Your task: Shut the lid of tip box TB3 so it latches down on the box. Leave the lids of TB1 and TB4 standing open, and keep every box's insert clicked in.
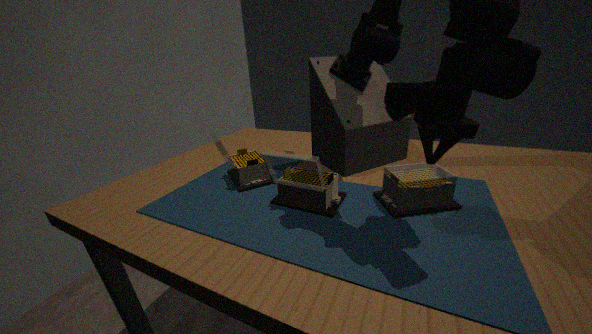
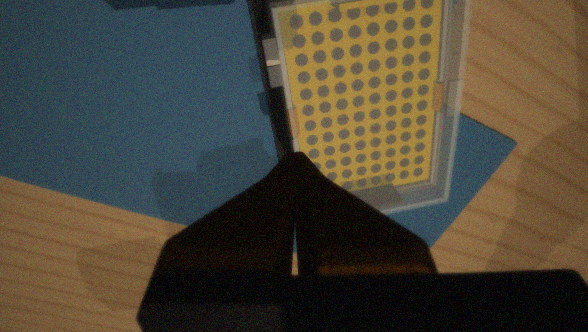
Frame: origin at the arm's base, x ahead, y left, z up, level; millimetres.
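Seen in the pictures: gripper, between the fingertips: [image 1: 430,163] [image 2: 295,166]; arm's base, origin of its link: [image 1: 349,73].
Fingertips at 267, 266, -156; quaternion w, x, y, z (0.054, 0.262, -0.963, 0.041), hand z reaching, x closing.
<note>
Pixels of each thing's middle, then the offset from my fingertips to it, as dx, dy, dz. Level surfaces: height alone.
- right-hand tip box, middle of its body: [image 2: 377,91] [image 1: 413,184] -50, -29, -75
- mat with its yellow insert, middle of its body: [image 2: 371,113] [image 1: 418,176] -41, -21, -49
- middle tip box, middle of its body: [image 1: 310,185] +44, -247, -80
- left tip box, middle of its body: [image 1: 252,166] +9, -462, -80
- blue mat, height of its surface: dz -113
- wooden table, height of its surface: dz -116
The right-hand tip box [image 1: 420,196] stands on the mat with its yellow insert [image 1: 419,178] [image 2: 365,95] level inside. Its clear lid [image 1: 445,172] [image 2: 454,145] lies down over the insert; whether it is latched cannot be told. My gripper [image 1: 432,161] [image 2: 295,166] is shut and empty, its tips at the lid's hinge-side rear edge, close to or touching it. The middle tip box [image 1: 305,194] has its clear lid [image 1: 292,156] standing open, and so does the left tip box [image 1: 251,176], with its lid [image 1: 220,147] tilted outward. Labels are unreadable.
All three boxes stand on the blue mat [image 1: 210,212] [image 2: 125,90] on the wooden table [image 1: 225,250] [image 2: 60,240]. A grey block with a sloped face [image 1: 370,145] stands behind the boxes, with a dark arm-like part [image 1: 372,42] above it.
</note>
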